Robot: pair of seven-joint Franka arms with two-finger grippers.
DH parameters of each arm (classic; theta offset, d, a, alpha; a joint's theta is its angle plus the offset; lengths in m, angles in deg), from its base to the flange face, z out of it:
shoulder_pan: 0 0.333 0 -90
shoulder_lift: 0 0 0 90
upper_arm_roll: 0 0.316 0.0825 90
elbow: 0 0 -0.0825 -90
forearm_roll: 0 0.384 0 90
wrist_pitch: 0 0 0.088 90
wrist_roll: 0 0.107 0 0
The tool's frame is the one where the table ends.
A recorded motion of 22 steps. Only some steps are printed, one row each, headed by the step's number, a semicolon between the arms.
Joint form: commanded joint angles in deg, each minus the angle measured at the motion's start. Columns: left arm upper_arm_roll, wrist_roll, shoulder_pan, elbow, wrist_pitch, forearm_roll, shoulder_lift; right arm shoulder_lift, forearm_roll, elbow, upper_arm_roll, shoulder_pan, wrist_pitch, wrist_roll.
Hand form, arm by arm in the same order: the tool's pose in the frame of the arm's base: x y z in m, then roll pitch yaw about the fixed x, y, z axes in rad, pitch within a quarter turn. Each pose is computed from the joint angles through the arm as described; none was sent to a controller.
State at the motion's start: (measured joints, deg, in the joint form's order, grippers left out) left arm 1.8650 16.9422 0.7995 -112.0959 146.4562 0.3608 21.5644; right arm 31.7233 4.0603 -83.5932 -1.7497 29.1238 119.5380 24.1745
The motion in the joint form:
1: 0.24 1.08 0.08 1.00 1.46 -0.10 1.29; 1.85 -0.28 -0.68 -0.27 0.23 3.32 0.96
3: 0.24 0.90 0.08 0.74 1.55 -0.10 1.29; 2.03 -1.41 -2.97 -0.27 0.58 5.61 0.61
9: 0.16 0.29 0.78 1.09 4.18 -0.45 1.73; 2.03 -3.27 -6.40 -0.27 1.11 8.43 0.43
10: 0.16 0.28 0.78 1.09 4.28 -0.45 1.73; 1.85 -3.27 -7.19 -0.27 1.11 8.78 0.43
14: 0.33 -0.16 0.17 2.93 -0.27 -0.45 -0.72; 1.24 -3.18 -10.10 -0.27 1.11 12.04 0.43
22: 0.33 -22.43 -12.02 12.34 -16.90 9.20 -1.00; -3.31 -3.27 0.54 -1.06 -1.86 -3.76 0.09
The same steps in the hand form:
1: 0.6429 0.0320 0.3026 -3.0477 -0.2261 -0.2813; 0.6350 0.3364 0.3456 -3.0691 -0.0626 0.0095
3: 0.6417 0.0320 0.3008 -3.0494 -0.2236 -0.2779; 0.6295 0.3369 0.3283 -3.0875 -0.0682 0.0305
9: 0.6465 0.0393 0.3037 -3.0422 -0.2682 -0.2549; 0.6193 0.3368 0.3051 -3.1181 -0.0707 0.0607
10: 0.6467 0.0393 0.3039 -3.0417 -0.2699 -0.2549; 0.6169 0.3354 0.3016 -3.1200 -0.0666 0.0607
14: 0.6501 0.0343 0.3372 -3.0457 -0.2665 -0.2538; 0.6111 0.3318 0.2913 -3.1118 -0.0813 0.0586
22: 0.6577 -0.1024 0.3863 -2.9977 -0.1667 -0.1734; 0.6401 0.2985 0.4082 -3.1200 -0.0734 0.0038

